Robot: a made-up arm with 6 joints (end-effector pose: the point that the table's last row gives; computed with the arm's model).
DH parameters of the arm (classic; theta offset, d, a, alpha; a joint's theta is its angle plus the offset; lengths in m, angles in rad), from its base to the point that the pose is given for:
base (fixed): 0 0 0.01 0
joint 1: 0 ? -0.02 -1.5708
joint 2: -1.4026 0 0.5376 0
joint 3: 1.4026 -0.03 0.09 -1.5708
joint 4: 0 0.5 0.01 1.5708
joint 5: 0 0.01 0.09 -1.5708
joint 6: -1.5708 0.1 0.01 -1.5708
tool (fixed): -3.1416 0 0 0
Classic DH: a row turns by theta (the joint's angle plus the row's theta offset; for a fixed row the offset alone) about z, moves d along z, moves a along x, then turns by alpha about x.
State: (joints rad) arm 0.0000 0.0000 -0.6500 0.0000 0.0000 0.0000
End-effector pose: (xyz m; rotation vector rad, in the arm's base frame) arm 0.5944 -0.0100 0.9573 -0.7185 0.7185 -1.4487
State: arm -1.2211 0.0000 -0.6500 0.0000 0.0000 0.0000
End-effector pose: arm 0.2008 -0.5524 0.9573 -0.2213 1.2529 -2.5263
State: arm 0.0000 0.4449 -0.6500 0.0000 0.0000 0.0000
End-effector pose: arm 0.6076 -0.0100 0.6810 -1.0568 1.0568 -1.2993
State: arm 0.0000 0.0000 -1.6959 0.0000 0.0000 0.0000
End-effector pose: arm 0.6516 -0.0100 1.5834 0.0982 -0.0983 -1.5686
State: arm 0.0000 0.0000 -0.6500 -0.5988 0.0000 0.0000
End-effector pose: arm 0.5715 0.0429 0.9400 -1.0858 0.2527 -1.1428
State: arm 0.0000 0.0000 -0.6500 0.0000 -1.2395 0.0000
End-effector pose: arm 0.5290 -0.0100 1.0993 0.2501 -0.2501 -1.5563
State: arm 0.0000 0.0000 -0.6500 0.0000 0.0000 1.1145
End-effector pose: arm 0.6015 -0.0156 0.9628 0.1753 1.5425 -1.8044
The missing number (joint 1, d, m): 0.79
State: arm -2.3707 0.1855 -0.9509 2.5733 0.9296 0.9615
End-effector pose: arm -0.5083 -0.4517 0.9088 2.8452 -0.4924 0.8375
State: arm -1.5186 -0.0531 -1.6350 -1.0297 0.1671 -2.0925
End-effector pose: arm 0.0787 -0.6325 1.5184 3.1064 -0.1406 0.0444
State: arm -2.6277 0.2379 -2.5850 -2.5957 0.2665 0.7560
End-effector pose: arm -0.5371 -0.3034 1.7305 1.6147 -0.3085 0.6005
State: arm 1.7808 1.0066 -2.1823 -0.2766 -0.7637 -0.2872
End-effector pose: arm -0.2325 1.0052 1.0046 0.4413 -0.4743 0.3018
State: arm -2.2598 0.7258 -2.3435 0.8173 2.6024 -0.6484
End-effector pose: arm -0.4832 -0.7010 1.1736 0.5935 1.6018 -1.1631
